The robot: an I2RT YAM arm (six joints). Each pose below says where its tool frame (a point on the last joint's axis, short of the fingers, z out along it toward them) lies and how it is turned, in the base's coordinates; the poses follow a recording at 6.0 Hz.
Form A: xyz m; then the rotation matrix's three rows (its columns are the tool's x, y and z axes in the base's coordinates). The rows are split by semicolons.
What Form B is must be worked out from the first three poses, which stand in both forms.
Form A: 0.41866 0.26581 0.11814; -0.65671 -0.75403 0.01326; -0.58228 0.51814 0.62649; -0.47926 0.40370 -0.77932
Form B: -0.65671 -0.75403 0.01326 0.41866; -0.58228 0.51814 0.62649 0.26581; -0.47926 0.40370 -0.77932 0.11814; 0 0 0 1
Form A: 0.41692 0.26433 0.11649; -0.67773 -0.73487 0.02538; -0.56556 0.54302 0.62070; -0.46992 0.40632 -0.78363
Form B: -0.67773 -0.73487 0.02538 0.41692; -0.56556 0.54302 0.62070 0.26433; -0.46992 0.40632 -0.78363 0.11649; 0 0 0 1
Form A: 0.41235 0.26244 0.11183; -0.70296 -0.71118 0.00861; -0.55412 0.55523 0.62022; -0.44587 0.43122 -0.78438
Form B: -0.70296 -0.71118 0.00861 0.41235; -0.55412 0.55523 0.62022 0.26244; -0.44587 0.43122 -0.78438 0.11183; 0 0 0 1
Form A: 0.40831 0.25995 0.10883; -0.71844 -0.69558 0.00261; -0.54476 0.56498 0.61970; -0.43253 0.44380 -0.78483
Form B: -0.71844 -0.69558 0.00261 0.40831; -0.54476 0.56498 0.61970 0.25995; -0.43253 0.44380 -0.78483 0.10883; 0 0 0 1
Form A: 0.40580 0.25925 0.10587; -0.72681 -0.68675 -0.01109; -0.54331 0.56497 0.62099; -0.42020 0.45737 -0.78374
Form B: -0.72681 -0.68675 -0.01109 0.40580; -0.54331 0.56497 0.62099 0.25925; -0.42020 0.45737 -0.78374 0.10587; 0 0 0 1
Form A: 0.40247 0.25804 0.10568; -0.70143 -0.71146 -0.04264; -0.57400 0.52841 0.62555; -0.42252 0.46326 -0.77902
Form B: -0.70143 -0.71146 -0.04264 0.40247; -0.57400 0.52841 0.62555 0.25804; -0.42252 0.46326 -0.77902 0.10568; 0 0 0 1
